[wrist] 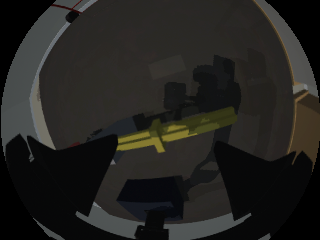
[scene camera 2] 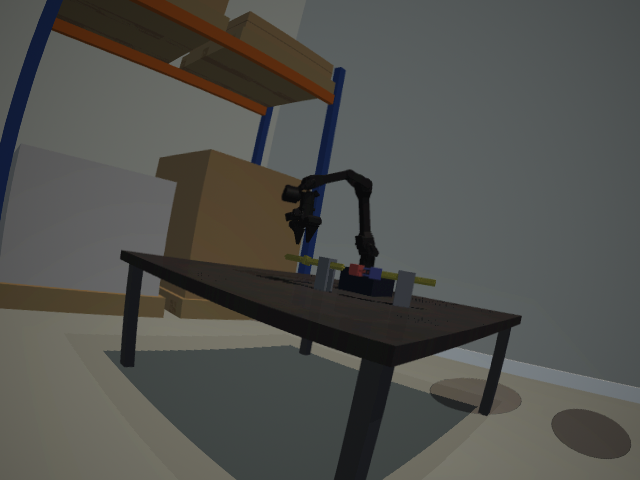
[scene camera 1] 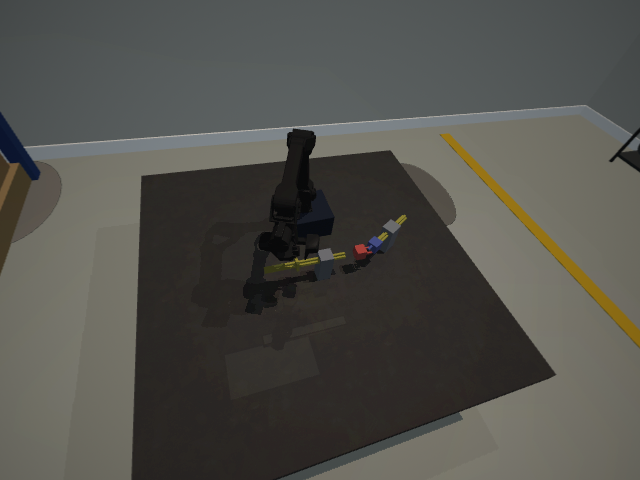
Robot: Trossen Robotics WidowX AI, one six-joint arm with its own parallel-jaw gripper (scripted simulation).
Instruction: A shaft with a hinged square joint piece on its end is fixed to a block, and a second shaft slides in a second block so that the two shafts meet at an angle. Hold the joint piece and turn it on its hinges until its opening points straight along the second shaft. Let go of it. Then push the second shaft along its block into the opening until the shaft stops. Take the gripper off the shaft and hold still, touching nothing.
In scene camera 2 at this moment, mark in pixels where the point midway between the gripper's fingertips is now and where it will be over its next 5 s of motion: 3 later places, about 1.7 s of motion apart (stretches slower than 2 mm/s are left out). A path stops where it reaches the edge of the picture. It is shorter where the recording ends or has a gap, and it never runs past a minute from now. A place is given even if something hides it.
The gripper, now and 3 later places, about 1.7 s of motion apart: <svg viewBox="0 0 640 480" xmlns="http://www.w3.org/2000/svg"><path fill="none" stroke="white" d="M302 243L291 253L288 265L292 266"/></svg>
